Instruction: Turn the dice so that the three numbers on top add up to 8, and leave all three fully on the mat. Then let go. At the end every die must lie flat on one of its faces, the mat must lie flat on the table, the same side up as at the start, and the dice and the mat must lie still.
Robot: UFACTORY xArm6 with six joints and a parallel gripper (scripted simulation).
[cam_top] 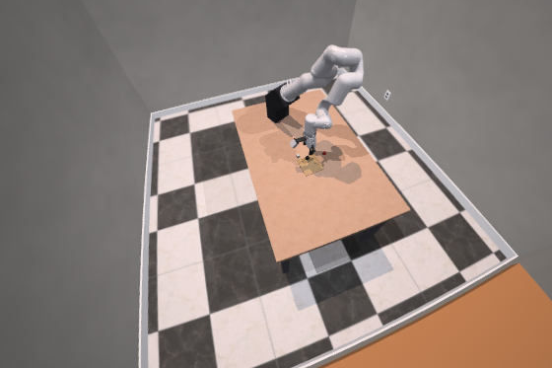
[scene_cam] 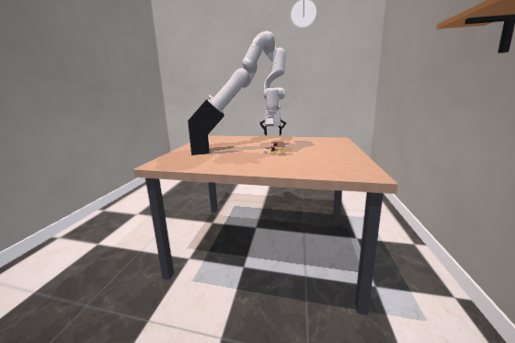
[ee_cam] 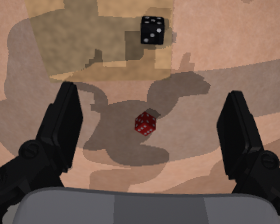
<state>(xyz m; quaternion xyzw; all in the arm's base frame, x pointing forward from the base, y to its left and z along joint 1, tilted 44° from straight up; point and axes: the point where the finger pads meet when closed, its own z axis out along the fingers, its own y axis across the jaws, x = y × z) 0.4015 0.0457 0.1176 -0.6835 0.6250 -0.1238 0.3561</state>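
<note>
The white die is 3 cm behind my hand, 6 cm to the right of it and 11 cm below it. Also, from my hand: tan mat (5 cm ahead, 1 cm to the left, 11 cm below); then red die (3 cm behind, 13 cm to the left, 11 cm below).
</note>
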